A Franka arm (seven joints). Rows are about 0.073 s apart.
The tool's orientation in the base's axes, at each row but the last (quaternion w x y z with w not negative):
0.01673, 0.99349, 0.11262, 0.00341
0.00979, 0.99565, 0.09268, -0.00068
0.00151, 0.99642, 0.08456, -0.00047
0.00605, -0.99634, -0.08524, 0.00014
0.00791, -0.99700, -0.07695, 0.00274
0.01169, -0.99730, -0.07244, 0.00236
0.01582, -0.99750, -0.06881, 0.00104
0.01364, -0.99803, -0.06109, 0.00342
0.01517, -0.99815, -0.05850, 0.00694
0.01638, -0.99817, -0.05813, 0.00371
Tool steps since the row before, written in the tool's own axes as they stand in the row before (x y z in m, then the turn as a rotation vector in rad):
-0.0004, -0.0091, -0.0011, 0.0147, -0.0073, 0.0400
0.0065, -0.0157, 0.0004, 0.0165, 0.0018, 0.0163
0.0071, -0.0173, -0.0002, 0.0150, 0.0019, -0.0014
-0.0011, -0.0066, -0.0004, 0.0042, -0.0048, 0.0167
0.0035, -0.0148, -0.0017, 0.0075, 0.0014, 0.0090
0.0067, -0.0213, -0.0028, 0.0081, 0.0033, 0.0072
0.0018, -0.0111, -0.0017, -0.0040, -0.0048, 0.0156
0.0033, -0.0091, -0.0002, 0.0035, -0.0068, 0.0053
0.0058, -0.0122, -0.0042, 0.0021, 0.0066, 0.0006
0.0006, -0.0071, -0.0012, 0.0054, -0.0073, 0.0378
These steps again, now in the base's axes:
-0.0024, 0.0088, 0.0008, 0.0131, 0.0091, -0.0402
0.0035, 0.0166, -0.0007, 0.0166, 0.0010, -0.0163
0.0041, 0.0182, 0.0001, 0.0151, 0.0007, 0.0014
-0.0022, 0.0063, 0.0005, 0.0033, 0.0056, -0.0166
0.0012, 0.0151, 0.0019, 0.0076, -0.0001, -0.0091
0.0036, 0.0220, 0.0033, 0.0084, -0.0019, -0.0073
0.0003, 0.0112, 0.0021, -0.0047, 0.0047, -0.0154
0.0022, 0.0094, 0.0004, 0.0026, 0.0073, -0.0051
0.0044, 0.0127, 0.0045, 0.0028, -0.0063, -0.0008
-0.0002, 0.0071, 0.0014, 0.0042, 0.0091, -0.0376

